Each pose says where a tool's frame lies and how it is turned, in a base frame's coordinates. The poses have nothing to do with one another.
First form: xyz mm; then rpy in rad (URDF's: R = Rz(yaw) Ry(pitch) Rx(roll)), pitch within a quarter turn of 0, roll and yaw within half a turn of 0.
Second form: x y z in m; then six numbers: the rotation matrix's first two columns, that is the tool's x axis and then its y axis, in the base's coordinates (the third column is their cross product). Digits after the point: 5 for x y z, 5 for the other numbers.
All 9 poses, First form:
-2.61 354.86 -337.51 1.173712 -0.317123 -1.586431
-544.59 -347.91 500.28 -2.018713 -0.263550 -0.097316
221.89 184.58 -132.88 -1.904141 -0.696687 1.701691
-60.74 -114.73 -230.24 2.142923 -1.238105 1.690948
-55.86 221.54 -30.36 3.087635 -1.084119 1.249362
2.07 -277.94 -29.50 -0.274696 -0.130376 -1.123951
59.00 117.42 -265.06 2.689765 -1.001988 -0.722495
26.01 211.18 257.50 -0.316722 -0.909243 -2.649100
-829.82 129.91 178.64 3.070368 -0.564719 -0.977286
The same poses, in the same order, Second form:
-0.00261 0.35486 -0.33751 -0.01485 -0.95002 0.31183 0.39118 0.28149 0.87621
-0.54459 -0.34791 0.50028 0.96090 -0.09381 0.26051 0.19162 -0.45385 -0.87023
0.22189 0.18458 -0.13288 -0.10011 0.76041 0.64168 0.24526 0.64388 -0.72475
-0.06074 -0.11473 -0.23024 -0.03915 0.32423 0.94517 0.63277 -0.72403 0.27458
-0.05586 0.22154 -0.03036 0.14776 0.44374 0.88389 0.93234 -0.36070 0.02522
0.00207 -0.27794 -0.02950 0.42846 -0.89416 0.13001 0.88324 0.38412 -0.26895
0.05900 0.11742 -0.26506 0.40406 -0.35617 0.84254 -0.87086 -0.43163 0.23517
0.02601 0.21118 0.25750 -0.54133 -0.29048 0.78904 0.23276 -0.95353 -0.19134
-0.82982 0.12991 0.17864 0.47244 -0.70027 0.53518 -0.84818 -0.52628 0.06012

